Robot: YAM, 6 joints.
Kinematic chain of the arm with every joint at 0, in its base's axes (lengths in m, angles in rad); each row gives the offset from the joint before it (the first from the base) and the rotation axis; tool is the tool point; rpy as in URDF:
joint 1: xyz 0 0 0.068 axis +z
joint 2: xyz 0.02 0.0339 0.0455 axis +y
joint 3: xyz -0.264 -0.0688 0 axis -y
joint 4: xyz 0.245 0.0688 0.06 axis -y
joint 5: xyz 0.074 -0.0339 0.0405 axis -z
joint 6: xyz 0.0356 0 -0.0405 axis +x
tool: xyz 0 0 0 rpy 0 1.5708 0
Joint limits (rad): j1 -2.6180..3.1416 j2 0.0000..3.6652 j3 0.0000..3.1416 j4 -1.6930..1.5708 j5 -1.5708..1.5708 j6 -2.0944..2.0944
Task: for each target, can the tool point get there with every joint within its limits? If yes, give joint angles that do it. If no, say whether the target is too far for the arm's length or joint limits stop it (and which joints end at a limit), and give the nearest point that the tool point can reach.
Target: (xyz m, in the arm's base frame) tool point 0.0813 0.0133 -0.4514
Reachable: no: joint limits stop it (at a limit: joint 2) | nearest point 0.1173 0.0192 -0.3563 | short by 0.102 m
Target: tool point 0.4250 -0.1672 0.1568
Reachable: yes | joints -0.4485 2.1630 1.3418 0.3713 -1.2346 -1.4135
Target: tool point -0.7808 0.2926 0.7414
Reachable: no: too far | nearest point -0.4827 0.1809 0.4958 | short by 0.402 m
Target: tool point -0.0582 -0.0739 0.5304
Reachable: yes | joints 0.6133 0.4014 1.4693 -0.2621 0.8594 0.3906
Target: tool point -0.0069 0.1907 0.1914
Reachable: yes | joints 1.4870 1.0587 0.5471 -0.4758 -0.6956 -0.8878
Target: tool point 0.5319 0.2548 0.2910
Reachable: yes | joints 0.4245 2.8335 2.6459 1.0922 -0.3756 -0.8100
